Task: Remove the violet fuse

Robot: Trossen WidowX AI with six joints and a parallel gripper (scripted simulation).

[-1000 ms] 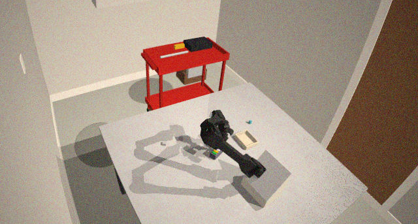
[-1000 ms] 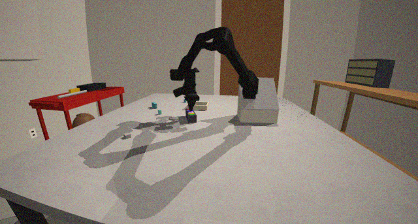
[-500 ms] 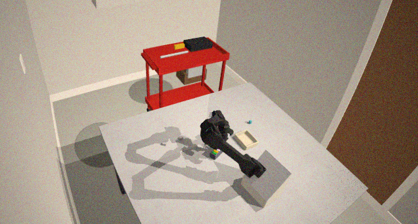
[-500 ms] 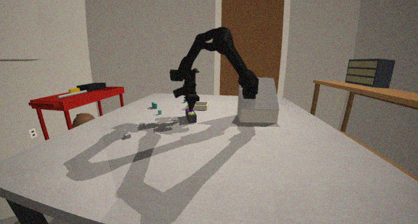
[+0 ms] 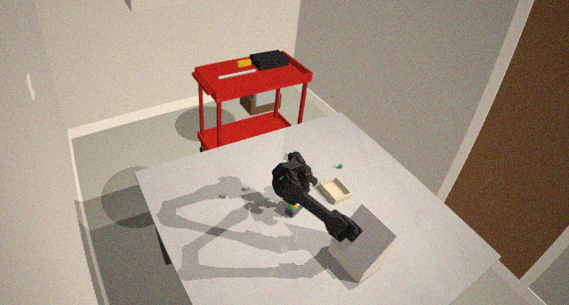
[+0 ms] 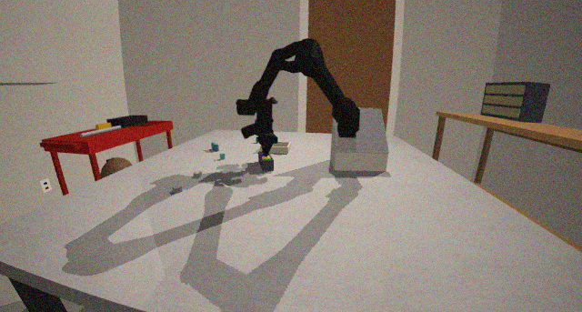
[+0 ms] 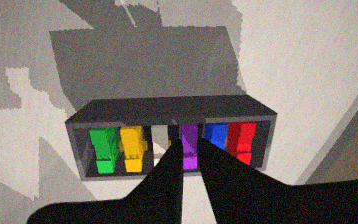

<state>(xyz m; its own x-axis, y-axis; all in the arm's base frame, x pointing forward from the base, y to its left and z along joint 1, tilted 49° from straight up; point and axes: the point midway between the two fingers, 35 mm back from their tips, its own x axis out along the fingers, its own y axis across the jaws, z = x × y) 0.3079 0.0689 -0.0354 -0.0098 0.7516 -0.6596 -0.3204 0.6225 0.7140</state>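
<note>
The shallow tan tray is 21 cm to the right of my gripper tip, 3 cm below it and 1 cm behind it.
</note>
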